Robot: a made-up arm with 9 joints. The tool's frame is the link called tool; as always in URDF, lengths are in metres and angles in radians.
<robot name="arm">
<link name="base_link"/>
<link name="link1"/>
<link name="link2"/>
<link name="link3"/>
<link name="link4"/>
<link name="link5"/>
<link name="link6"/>
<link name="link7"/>
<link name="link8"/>
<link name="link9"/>
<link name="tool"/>
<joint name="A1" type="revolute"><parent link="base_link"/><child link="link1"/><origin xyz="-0.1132 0.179 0.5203" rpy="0 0 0"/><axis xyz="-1 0 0"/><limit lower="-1.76" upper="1.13" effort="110" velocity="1.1"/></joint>
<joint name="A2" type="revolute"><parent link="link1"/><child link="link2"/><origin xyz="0.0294 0.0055 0.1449" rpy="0 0 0"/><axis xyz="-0.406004 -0.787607 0.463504"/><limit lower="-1.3" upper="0.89" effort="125" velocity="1.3"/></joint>
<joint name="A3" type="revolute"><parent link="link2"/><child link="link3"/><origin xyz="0.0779 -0.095 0.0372" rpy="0 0 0"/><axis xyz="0 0 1"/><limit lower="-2.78" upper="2.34" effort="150" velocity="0.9"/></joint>
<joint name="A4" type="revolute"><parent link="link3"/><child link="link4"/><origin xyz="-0.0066 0.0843 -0.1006" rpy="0 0 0"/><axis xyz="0 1 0"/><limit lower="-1.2" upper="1.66" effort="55" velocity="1.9"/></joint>
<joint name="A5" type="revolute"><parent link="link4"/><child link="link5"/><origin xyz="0.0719 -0.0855 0.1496" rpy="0 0 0"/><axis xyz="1 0 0"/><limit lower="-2.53" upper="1.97" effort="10" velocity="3.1"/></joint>
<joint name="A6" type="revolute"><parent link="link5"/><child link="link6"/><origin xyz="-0.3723 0.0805 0.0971" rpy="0 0 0"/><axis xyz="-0.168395 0.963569 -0.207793"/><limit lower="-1.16" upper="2.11" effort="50" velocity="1.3"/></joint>
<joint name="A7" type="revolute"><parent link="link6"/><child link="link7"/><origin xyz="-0.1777 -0.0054 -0.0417" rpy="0 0 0"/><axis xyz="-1 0 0"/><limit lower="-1.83" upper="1.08" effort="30" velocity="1.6"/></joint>
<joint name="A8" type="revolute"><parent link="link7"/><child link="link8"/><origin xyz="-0.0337 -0.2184 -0.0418" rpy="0 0 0"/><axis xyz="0 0 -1"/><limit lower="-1.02" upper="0.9" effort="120" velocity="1.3"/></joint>
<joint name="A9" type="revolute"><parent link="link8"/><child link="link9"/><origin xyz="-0.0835 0.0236 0.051" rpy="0 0 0"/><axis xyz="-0.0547 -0.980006 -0.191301"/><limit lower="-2.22" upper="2.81" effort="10" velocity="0.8"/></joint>
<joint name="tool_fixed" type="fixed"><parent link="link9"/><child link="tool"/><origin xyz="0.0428 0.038 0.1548" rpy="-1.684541 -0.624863 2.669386"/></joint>
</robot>
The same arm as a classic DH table. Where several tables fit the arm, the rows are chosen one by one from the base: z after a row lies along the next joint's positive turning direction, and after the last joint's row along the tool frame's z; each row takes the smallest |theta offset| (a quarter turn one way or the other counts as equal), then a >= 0, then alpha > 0; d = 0 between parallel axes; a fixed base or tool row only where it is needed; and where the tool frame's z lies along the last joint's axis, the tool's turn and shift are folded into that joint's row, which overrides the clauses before.
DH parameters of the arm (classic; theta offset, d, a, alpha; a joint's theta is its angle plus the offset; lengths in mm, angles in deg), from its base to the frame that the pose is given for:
base (fixed): 90 520.3 179 -90
A1: -59.52 53.3 127.7 66.05
A2: 76.56 130.2 -112.8 62.39
A3: 27.27 -88.9 6.6 90
A4: 90 -1.2 149.6 -90
A5: -12.17 -290.5 111.9 99.69
A6: 0 62.6 -41.9 80.31
A7: 77.83 210.8 -218.4 -90
A8: -86.81 -5.5 84.7 78.97
A9: 80.39 -58.4 -149 27.98
tool (fixed): -112.36 -34 0 0
Joint limits (deg, base to tool): -100.84..64.74 -74.48..50.99 -159.28..134.07 -68.75..95.11 -144.96..112.87 -66.46..120.89 -104.85..61.88 -58.44..51.57 -127.2..161

